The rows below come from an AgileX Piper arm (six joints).
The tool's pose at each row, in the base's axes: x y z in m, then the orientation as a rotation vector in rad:
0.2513 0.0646 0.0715 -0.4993 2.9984 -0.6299
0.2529 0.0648 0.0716 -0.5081 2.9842 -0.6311
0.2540 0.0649 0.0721 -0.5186 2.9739 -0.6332
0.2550 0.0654 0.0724 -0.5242 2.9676 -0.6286
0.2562 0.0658 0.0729 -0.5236 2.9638 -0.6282
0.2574 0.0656 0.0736 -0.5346 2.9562 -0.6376
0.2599 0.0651 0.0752 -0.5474 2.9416 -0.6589
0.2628 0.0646 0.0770 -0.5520 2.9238 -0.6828
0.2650 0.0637 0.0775 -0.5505 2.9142 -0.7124
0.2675 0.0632 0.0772 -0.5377 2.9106 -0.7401
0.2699 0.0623 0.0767 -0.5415 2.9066 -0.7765
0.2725 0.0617 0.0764 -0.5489 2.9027 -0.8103
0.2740 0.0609 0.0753 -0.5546 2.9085 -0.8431
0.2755 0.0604 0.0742 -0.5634 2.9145 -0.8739
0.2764 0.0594 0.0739 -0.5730 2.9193 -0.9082
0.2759 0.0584 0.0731 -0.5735 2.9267 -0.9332
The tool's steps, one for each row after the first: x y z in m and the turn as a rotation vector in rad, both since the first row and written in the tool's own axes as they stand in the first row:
-0.0016 -0.0004 0.0000 0.0044 -0.0127 -0.0046
-0.0026 -0.0008 -0.0004 0.0082 -0.0214 -0.0107
-0.0037 -0.0008 -0.0008 0.0071 -0.0285 -0.0136
-0.0050 -0.0010 -0.0013 0.0079 -0.0322 -0.0129
-0.0060 -0.0018 -0.0017 0.0153 -0.0360 -0.0200
-0.0082 -0.0036 -0.0027 0.0316 -0.0426 -0.0285
-0.0107 -0.0057 -0.0039 0.0509 -0.0515 -0.0315
-0.0125 -0.0073 -0.0038 0.0714 -0.0508 -0.0314
-0.0147 -0.0084 -0.0030 0.0894 -0.0454 -0.0242
-0.0167 -0.0097 -0.0020 0.1118 -0.0365 -0.0286
-0.0190 -0.0109 -0.0012 0.1323 -0.0280 -0.0353
-0.0202 -0.0116 0.0002 0.1491 -0.0106 -0.0415
-0.0215 -0.0120 0.0016 0.1642 0.0065 -0.0497
-0.0221 -0.0131 0.0023 0.1815 0.0242 -0.0586
-0.0213 -0.0135 0.0034 0.1929 0.0405 -0.0611

